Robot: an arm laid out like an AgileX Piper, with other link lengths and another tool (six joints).
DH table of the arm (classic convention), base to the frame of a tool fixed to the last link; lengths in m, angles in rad. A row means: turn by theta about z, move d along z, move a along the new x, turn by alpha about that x. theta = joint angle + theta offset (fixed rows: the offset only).
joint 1: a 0, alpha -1.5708, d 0.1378, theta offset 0
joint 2: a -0.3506, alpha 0, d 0, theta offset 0.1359
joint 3: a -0.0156, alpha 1.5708, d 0, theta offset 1.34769
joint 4: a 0, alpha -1.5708, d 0.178, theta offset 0
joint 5: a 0, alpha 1.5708, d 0, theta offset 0
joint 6: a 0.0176, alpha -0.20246, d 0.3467, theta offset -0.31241
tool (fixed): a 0, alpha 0, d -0.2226, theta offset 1.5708
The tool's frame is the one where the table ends.
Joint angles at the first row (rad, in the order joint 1, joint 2, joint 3, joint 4, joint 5, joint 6):
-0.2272 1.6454 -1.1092 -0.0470 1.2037 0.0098
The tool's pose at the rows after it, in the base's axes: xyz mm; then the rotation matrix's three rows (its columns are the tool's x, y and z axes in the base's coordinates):
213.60 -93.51 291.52; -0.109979 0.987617 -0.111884; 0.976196 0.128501 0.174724; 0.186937 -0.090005 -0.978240
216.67 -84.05 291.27; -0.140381 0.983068 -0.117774; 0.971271 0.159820 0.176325; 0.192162 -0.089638 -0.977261
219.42 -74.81 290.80; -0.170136 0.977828 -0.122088; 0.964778 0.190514 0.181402; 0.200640 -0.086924 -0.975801
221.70 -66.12 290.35; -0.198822 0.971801 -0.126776; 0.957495 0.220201 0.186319; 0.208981 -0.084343 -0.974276
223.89 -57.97 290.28; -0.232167 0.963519 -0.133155; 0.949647 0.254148 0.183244; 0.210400 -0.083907 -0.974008
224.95 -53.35 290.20; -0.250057 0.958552 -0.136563; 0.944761 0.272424 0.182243; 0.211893 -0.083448 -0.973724
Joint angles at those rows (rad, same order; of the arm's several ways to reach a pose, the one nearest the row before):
-0.1825 1.6454 -1.1092 -0.0435 1.2037 0.0171
-0.1426 1.6455 -1.1092 -0.0372 1.2052 0.0230
-0.1060 1.6455 -1.1092 -0.0270 1.2052 0.0247
-0.0720 1.6454 -1.1092 -0.0172 1.2052 0.0248
-0.0363 1.6454 -1.1092 -0.0155 1.2052 0.0247
-0.0167 1.6454 -1.1092 -0.0137 1.2052 0.0247

